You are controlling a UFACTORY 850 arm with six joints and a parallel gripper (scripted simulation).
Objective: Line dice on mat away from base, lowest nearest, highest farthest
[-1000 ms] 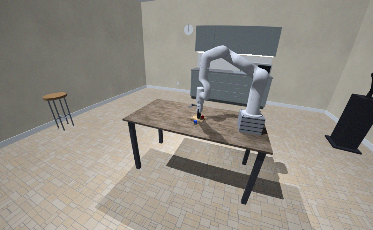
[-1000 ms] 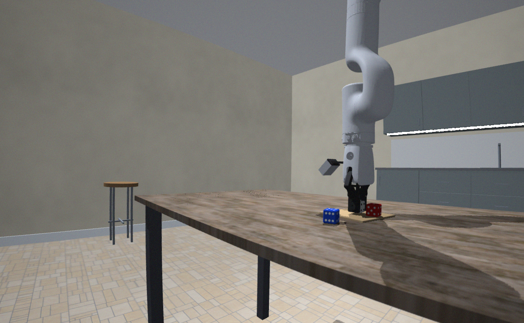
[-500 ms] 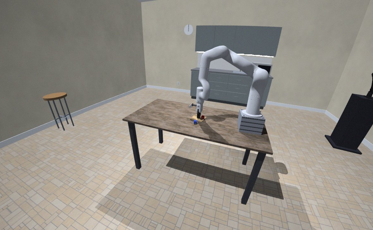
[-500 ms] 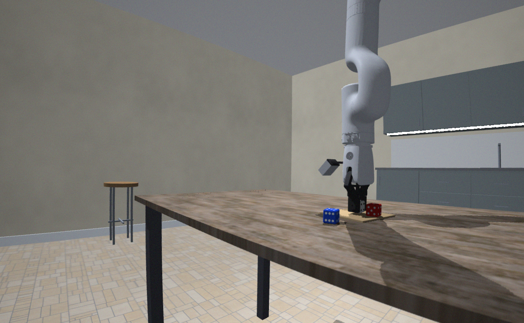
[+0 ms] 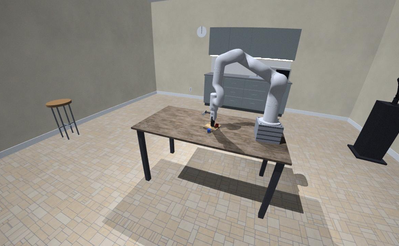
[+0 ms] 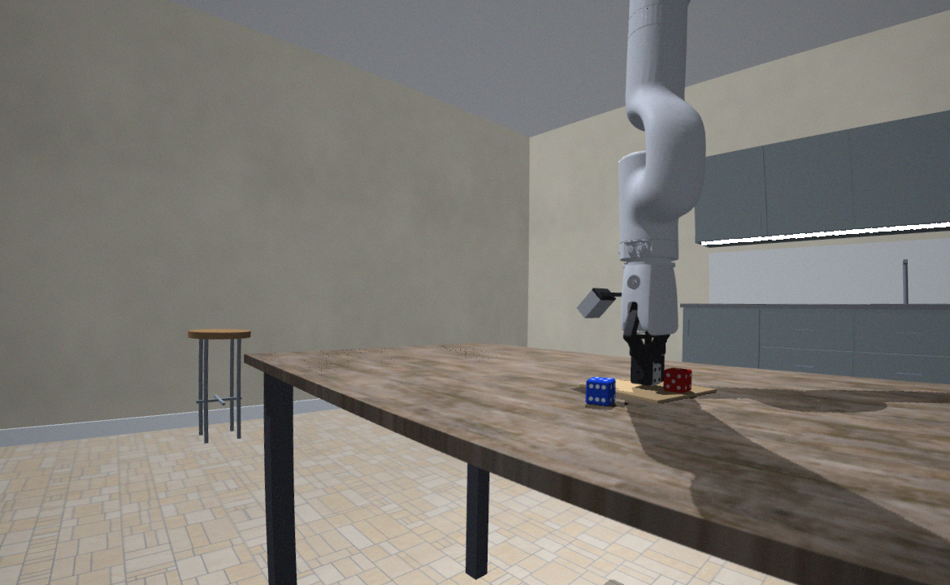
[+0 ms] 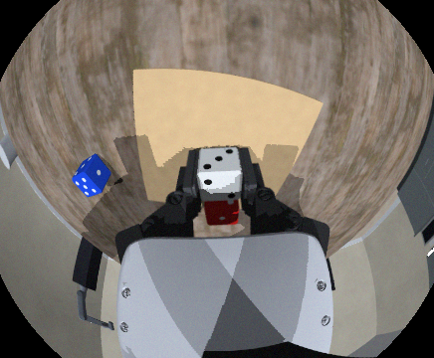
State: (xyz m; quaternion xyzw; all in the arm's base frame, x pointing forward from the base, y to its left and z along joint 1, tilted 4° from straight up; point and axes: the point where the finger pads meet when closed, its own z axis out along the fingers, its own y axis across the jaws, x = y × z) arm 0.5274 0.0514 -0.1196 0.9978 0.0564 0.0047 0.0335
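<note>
The white die is 10 mm below my hand. From my hand the other things lie so: red die: 50 mm behind, 10 mm to the right, 10 mm below; tan mat: 30 mm below; blue die: 130 mm to the left, 20 mm below, 20 mm behind.
</note>
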